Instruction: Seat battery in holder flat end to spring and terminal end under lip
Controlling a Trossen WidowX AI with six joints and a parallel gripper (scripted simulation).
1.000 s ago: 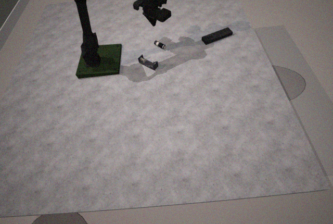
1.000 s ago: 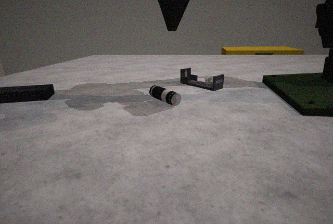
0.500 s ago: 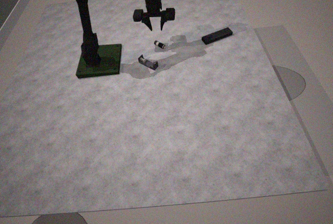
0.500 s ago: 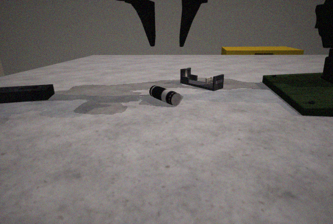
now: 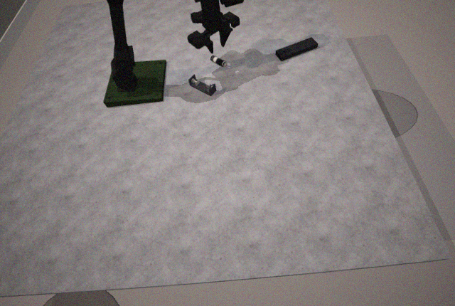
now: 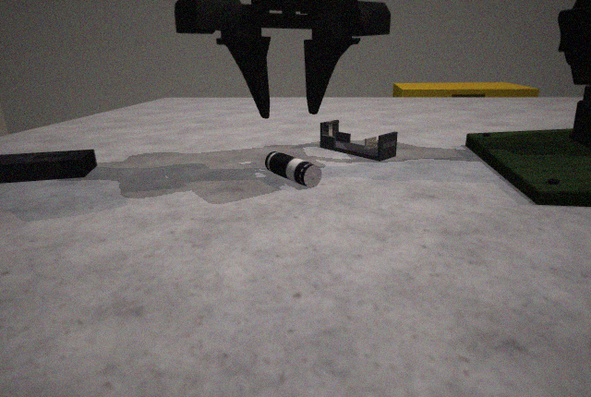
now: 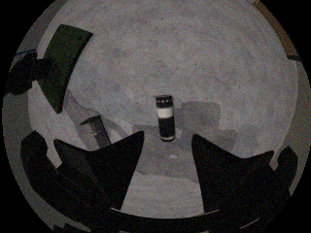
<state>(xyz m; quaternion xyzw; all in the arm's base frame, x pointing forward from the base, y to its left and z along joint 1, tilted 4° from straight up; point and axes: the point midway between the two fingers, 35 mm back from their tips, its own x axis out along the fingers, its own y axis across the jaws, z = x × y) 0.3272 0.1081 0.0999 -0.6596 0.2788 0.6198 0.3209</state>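
Right now my gripper tip is 5 cm above the battery.
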